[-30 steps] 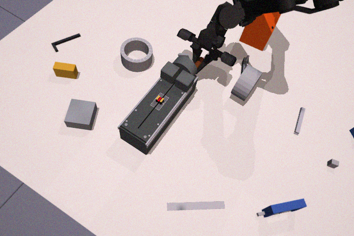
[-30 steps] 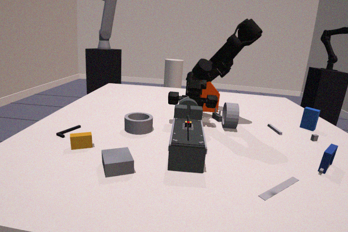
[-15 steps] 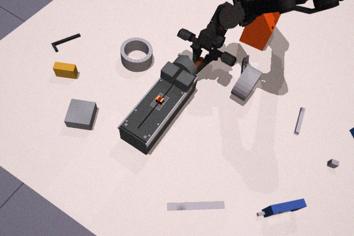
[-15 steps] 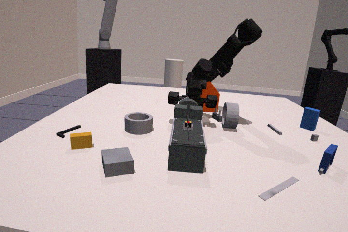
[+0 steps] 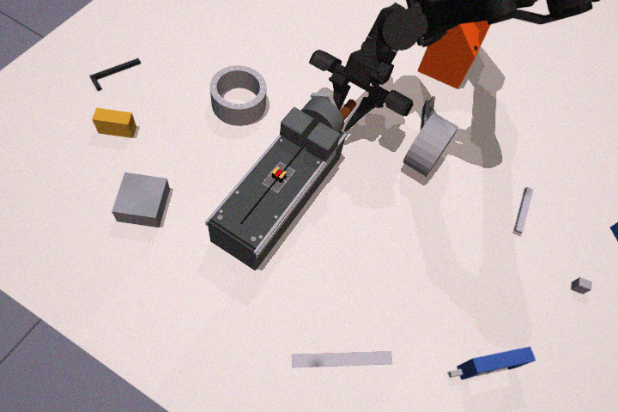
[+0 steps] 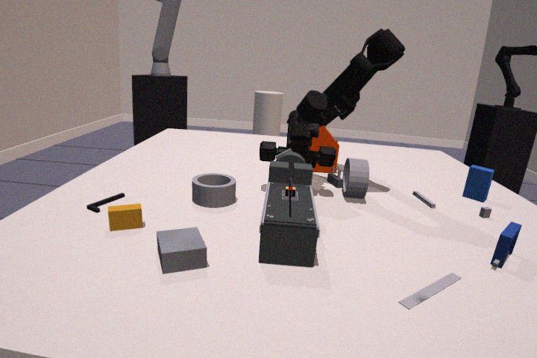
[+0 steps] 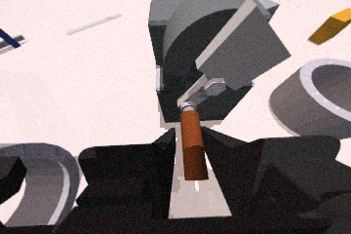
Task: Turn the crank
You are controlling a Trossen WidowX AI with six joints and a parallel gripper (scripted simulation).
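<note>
Now: gripper tip 20 mm below the crank handle and 20 mm past it. The rest, counted from my gripper tip: red pointer (170 mm ahead, 40 mm above); then grey cube (320 mm ahead, 160 mm to the right, 20 mm below); then yellow block (300 mm to the right, 240 mm ahead, 20 mm below).
</note>
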